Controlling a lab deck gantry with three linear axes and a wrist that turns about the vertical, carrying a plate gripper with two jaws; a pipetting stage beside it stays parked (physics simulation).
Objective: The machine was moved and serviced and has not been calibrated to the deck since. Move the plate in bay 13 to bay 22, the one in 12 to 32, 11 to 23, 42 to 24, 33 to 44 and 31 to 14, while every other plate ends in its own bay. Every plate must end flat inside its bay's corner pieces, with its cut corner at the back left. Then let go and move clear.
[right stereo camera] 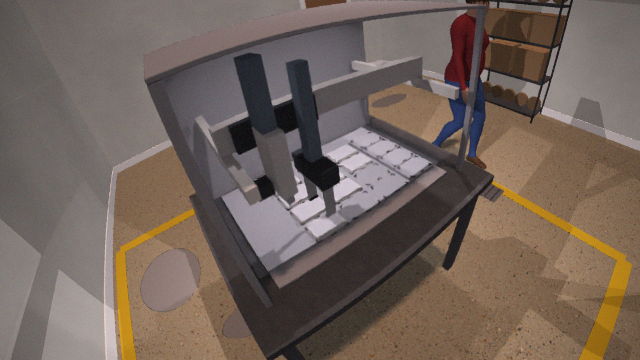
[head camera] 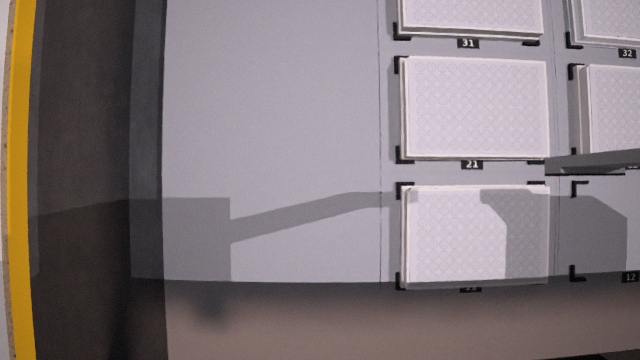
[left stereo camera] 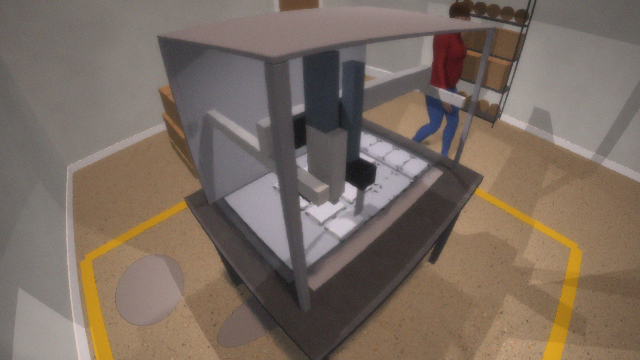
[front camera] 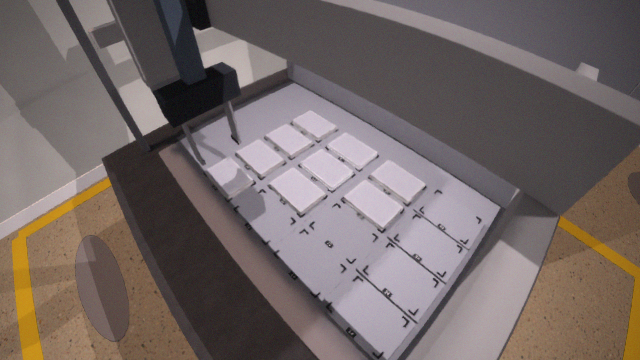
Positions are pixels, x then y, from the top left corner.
Scene:
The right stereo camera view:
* my gripper: 322,205
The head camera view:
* my gripper: 574,268
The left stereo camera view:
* my gripper: 346,205
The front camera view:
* my gripper: 219,150
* plate: 289,141

